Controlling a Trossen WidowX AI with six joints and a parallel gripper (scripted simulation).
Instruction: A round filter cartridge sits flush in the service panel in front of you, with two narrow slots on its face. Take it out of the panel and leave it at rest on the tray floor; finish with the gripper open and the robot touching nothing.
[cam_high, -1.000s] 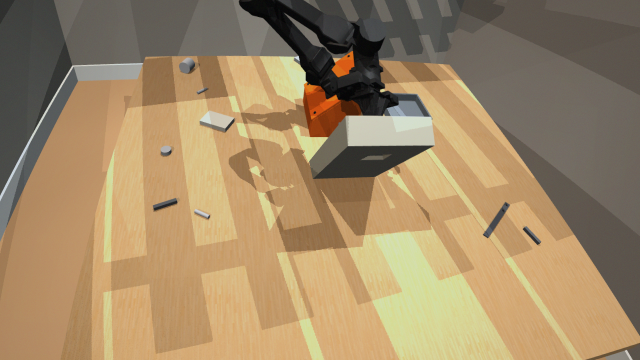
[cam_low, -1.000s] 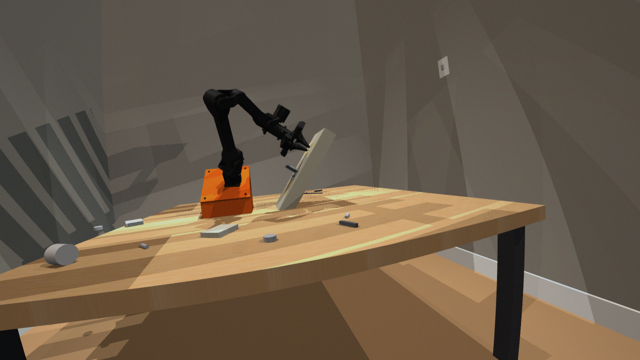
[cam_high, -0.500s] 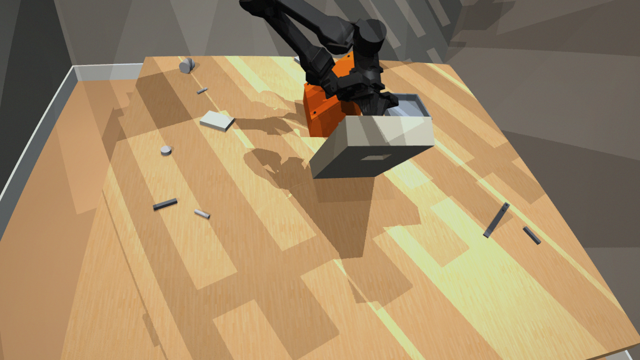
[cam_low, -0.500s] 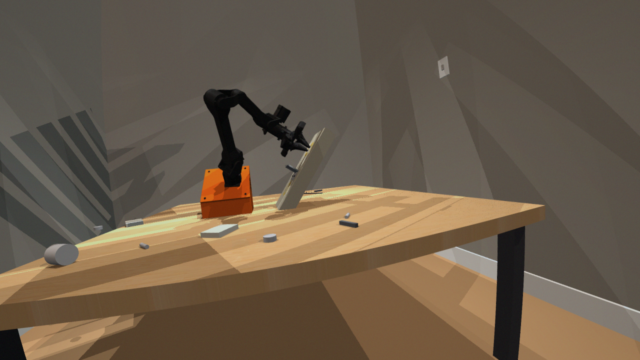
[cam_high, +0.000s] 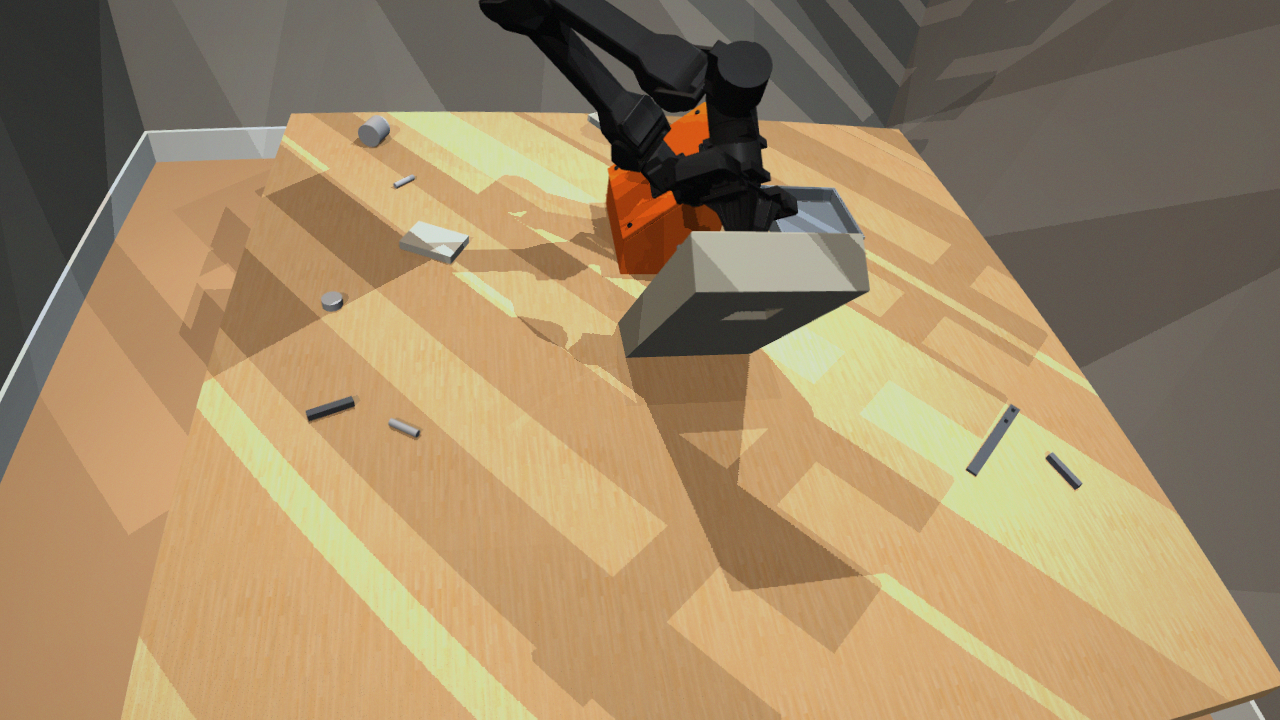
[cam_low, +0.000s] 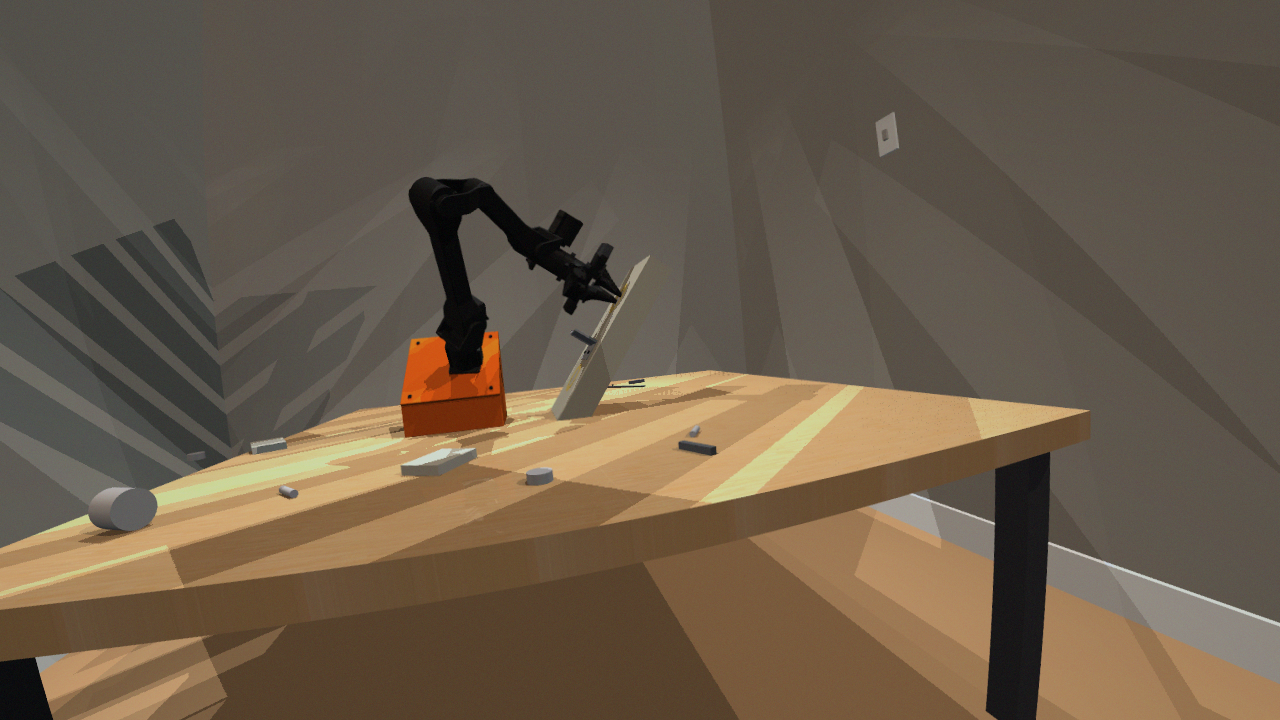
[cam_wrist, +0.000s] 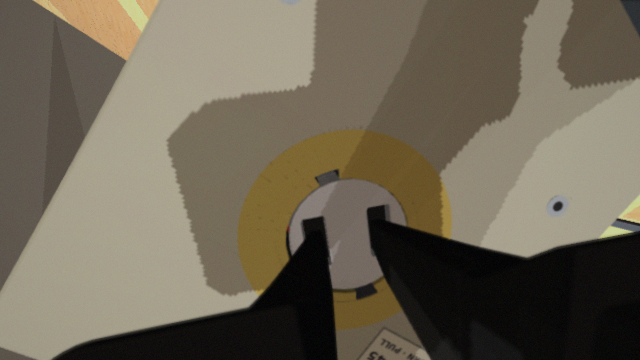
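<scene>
My gripper tip is 10 mm short of the round filter cartridge and 10 mm above it. Round my gripper tip: beige service panel (80 mm below, 30 mm behind); then grey tray (440 mm behind, 250 mm to the left, 240 mm below).
</scene>
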